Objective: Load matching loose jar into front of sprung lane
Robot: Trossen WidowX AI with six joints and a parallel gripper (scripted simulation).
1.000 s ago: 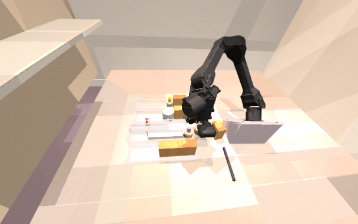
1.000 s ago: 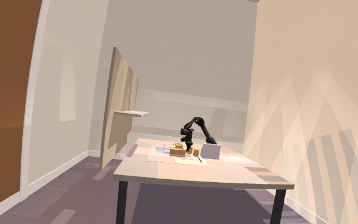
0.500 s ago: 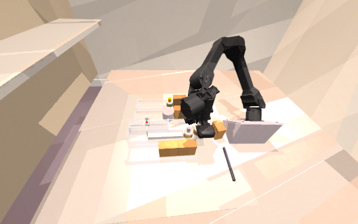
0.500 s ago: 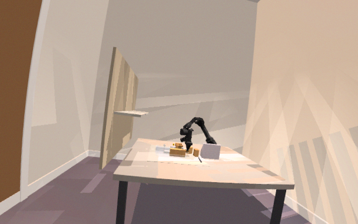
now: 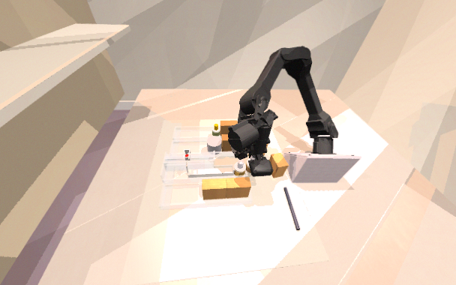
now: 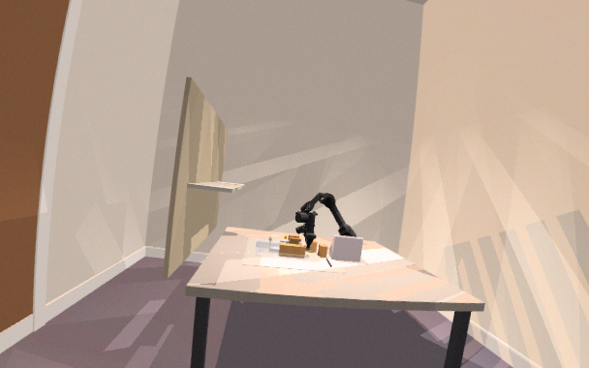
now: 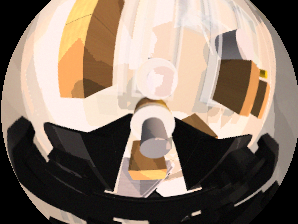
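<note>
Right now my gripper tip is 200 mm short of the clear sprung lane, 30 mm above it and 20 mm to the left of it. The rest, counted from my gripper tip: wall shelf: 550 mm ahead, 320 mm above, 20 mm to the right; then red mark: 230 mm ahead, 40 mm to the right, 20 mm above; then dark rod: 140 mm to the left, 110 mm behind, 40 mm below.
</note>
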